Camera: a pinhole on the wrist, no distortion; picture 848 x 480 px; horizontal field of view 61.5 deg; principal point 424.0 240.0 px. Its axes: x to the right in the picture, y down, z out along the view. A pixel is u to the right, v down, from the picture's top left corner.
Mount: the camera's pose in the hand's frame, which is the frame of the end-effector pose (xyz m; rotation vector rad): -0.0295 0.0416 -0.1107 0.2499 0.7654 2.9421
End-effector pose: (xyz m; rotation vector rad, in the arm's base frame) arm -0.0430 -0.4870 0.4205 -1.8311 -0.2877 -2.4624
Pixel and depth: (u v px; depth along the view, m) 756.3 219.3 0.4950
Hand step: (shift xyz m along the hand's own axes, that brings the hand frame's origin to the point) -0.1662 0.3193 0.3395
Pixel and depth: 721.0 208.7 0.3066
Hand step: -0.0990 0.2156 0.1639
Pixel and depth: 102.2 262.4 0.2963
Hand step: 0.1550 0.1572 0.1309
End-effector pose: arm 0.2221 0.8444 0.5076 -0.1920 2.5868 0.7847
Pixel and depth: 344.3 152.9 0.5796
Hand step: 0.1422 0.3705 0.3448
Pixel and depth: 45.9 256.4 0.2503
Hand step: 0.1459 0.1385 0.0897
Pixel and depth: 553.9 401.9 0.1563
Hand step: -0.0309 0.0887 0.0451
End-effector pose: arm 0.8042 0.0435 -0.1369 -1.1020 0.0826 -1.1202
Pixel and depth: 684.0 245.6 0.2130
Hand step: -0.0675 0.1515 0.0840
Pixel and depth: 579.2 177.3 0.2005
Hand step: -0.0354 0.1579 0.0592
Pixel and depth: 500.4 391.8 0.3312
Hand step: -0.0079 0.1423 0.2138
